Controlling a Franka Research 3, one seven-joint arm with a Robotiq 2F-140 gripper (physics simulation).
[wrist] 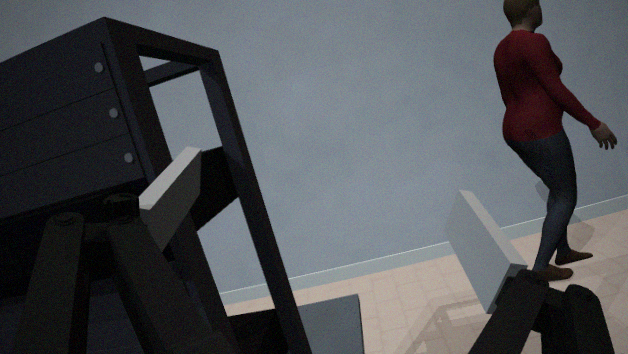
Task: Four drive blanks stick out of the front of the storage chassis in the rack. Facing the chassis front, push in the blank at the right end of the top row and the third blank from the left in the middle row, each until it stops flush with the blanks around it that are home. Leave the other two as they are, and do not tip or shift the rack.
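Observation:
My gripper (328, 191) is wide open, with no thing between its fingers. Its left pad is in front of the rack's right side and its right pad is well out to the right, with wall and floor behind it. The dark rack (252, 200) fills the left of the wrist view, seen at a slant. A black block (216, 187), perhaps the side of the storage chassis, shows through the rack's open side behind the left pad. The left finger and deep shadow cover the area below the upper panels. I cannot make out the four drive blanks.
Dark flat panels (55, 105) with round pale screw heads fill the rack's upper front. A grey-blue box (332, 325) is at the bottom, beyond the rack's post. A person in a red top (532, 90) stands at the right near the wall (350, 100), on the tiled floor (395, 295).

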